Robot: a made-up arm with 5 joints.
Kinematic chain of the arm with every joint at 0, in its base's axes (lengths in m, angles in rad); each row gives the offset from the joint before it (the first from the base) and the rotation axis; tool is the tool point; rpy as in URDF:
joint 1: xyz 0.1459 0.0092 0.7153 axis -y
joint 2: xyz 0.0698 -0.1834 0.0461 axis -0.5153 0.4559 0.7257
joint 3: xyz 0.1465 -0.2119 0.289 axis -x
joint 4: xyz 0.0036 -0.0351 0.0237 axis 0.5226 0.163 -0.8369
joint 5: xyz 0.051 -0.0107 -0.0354 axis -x
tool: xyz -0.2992 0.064 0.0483 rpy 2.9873 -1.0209 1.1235
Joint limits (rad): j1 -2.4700..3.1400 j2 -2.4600..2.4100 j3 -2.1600..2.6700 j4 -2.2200..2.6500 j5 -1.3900..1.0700
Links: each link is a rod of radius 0.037 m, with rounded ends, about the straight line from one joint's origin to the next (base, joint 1, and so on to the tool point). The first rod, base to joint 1, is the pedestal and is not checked.
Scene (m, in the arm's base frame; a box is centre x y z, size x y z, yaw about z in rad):
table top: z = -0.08
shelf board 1: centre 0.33 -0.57 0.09 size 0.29 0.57 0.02 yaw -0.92
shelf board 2: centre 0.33 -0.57 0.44 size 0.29 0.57 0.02 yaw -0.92
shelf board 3: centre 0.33 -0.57 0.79 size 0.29 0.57 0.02 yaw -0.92
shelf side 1: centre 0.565 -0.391 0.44 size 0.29 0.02 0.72 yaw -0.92
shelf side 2: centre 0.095 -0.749 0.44 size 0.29 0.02 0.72 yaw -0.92
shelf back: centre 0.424 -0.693 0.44 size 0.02 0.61 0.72 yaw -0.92
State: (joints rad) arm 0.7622 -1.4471 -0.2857 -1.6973 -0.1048
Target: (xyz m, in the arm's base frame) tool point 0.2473 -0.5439 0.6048
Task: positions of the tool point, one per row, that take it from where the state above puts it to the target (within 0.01 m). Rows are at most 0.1 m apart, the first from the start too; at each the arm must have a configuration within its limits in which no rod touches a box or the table.
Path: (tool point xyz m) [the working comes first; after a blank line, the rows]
Joints at the target: 1.4643 -0.9979 -1.1524 -1.9982 0.2384
Straight joint move there: touches shelf board 2.

1: 0.0551 -0.4614 0.3811
2: 0.1119 -0.4583 0.4548
3: 0.1391 -0.4350 0.5334
4: 0.1357 -0.3974 0.6048
5: 0.1861 -0.4400 0.6033
6: 0.2233 -0.4903 0.6053
7: 0.2473 -0.5439 0.6048

